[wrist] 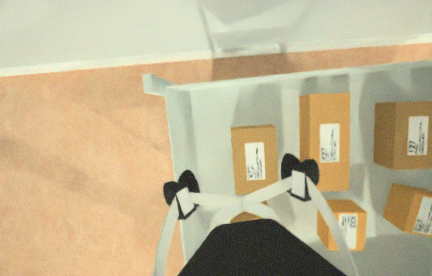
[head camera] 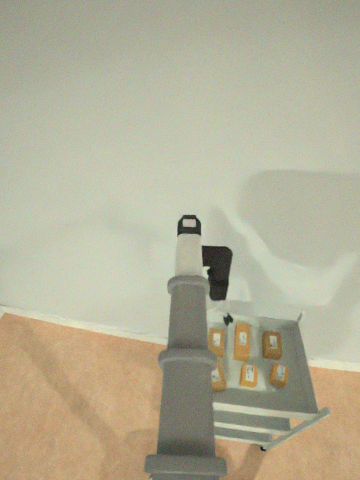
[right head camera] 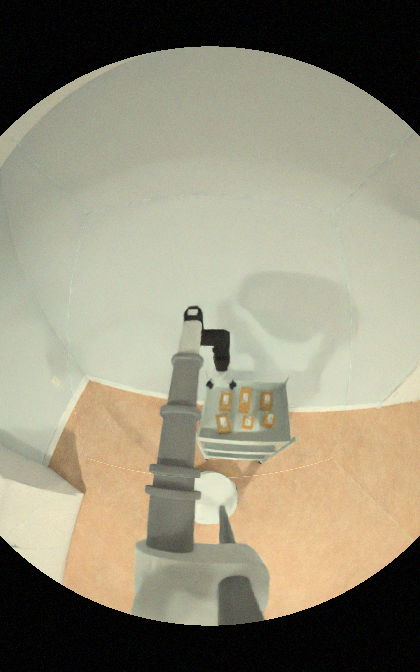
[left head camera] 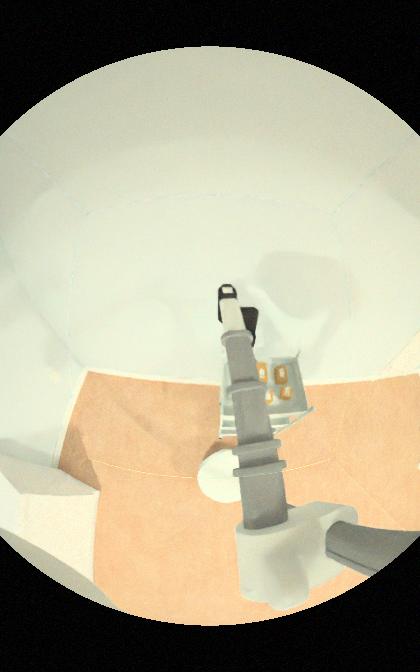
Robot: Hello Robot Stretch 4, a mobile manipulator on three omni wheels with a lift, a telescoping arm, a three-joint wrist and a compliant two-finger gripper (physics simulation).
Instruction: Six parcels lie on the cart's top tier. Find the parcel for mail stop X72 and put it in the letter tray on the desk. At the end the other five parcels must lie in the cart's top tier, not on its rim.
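Frame: origin at the robot's base, x back, y right, z up, level; centimetres.
Seen in the pictures: gripper, fingertip midpoint: (wrist: 239, 177) (head camera: 212, 322).
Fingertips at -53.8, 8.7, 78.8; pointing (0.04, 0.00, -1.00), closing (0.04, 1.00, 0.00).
Note:
Pixels of each thing's top centre, then the offset from my fingertips to it, as dx, dy, dz.
- X72 parcel, top centre: (wrist: 255, 161) (head camera: 216, 339) +1.0, +2.3, -10.3
- long parcel, top centre: (wrist: 329, 143) (head camera: 242, 338) +0.5, +12.4, -10.1
- front-left parcel, top centre: (wrist: 261, 247) (head camera: 214, 373) +13.4, +0.9, -10.3
The X72 parcel (wrist: 254, 135) (head camera: 216, 335) (right head camera: 225, 407), a brown box whose small label is blurred but seems to read X72, lies at the back left of the cart's top tier (wrist: 174, 135) (head camera: 260, 411) (right head camera: 245, 441). My gripper (wrist: 239, 177) (right head camera: 221, 384) is open and empty, above the tier. In the wrist view one fingertip overlaps the tier's left wall and the other the long parcel (wrist: 337, 107) (head camera: 242, 352) (right head camera: 245, 406). A front-left parcel (wrist: 245, 217) (right head camera: 223, 423) is mostly hidden by the gripper in the wrist view. The letter tray does not show.
Three more parcels lie on the tier: a wide one (wrist: 388, 135) (head camera: 272, 352), a small one (wrist: 326, 232) (head camera: 249, 382) and a tilted one (wrist: 399, 207) (head camera: 278, 375). A wall stands behind the cart. A pale block (left head camera: 60, 525) stands at the left, a white round object (left head camera: 217, 477) (right head camera: 215, 487) before the cart.

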